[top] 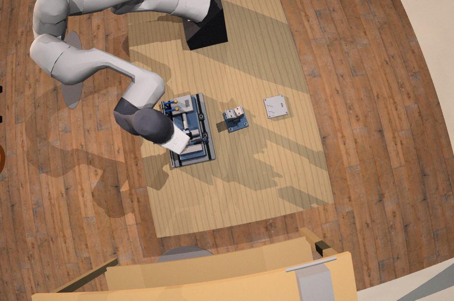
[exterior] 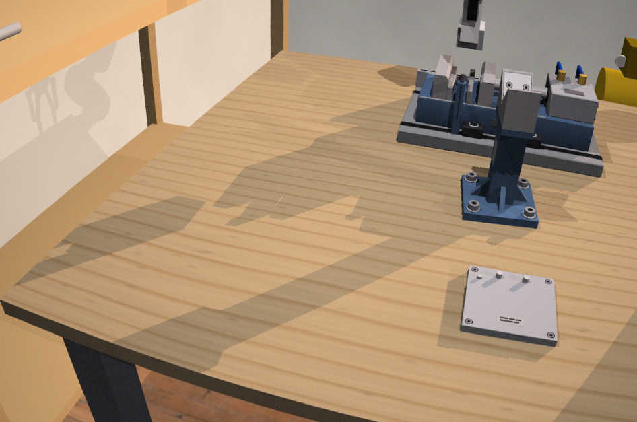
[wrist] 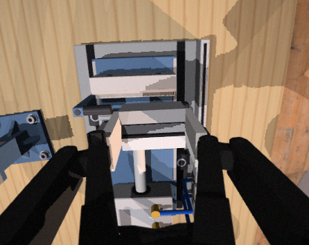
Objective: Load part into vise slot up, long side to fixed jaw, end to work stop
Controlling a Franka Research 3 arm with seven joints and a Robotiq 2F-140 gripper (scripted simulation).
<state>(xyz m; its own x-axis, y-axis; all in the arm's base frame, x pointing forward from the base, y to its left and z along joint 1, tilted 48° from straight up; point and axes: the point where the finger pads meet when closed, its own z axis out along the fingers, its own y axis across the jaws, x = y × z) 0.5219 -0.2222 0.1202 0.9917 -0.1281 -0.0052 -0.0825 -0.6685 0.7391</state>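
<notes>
Now: hand 2 cm above the part. Also, from my hand: work stop (1 cm ahead, 7 cm to the left, 8 cm below); moving jaw (3 cm behind, 2 cm to the left, 9 cm below); fixed jaw (3 cm ahead, 2 cm to the left, 9 cm below).
</notes>
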